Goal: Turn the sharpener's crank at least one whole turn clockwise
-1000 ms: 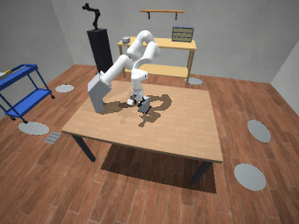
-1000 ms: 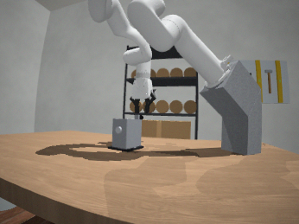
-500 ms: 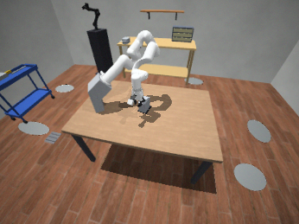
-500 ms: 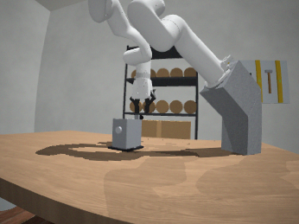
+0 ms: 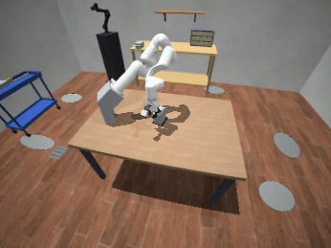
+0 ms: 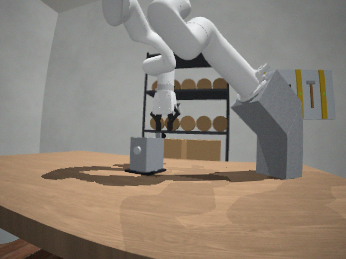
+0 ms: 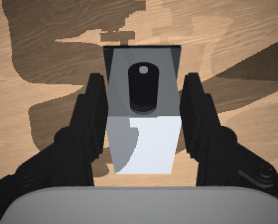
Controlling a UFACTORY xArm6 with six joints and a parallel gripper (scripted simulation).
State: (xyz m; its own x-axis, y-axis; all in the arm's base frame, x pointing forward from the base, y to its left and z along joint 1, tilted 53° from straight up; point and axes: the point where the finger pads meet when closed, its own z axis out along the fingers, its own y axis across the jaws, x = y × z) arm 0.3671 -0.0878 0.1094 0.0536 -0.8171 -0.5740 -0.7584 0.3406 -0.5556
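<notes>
The crank knob is 2 cm to the left of my hand and 4 cm below it.
</notes>
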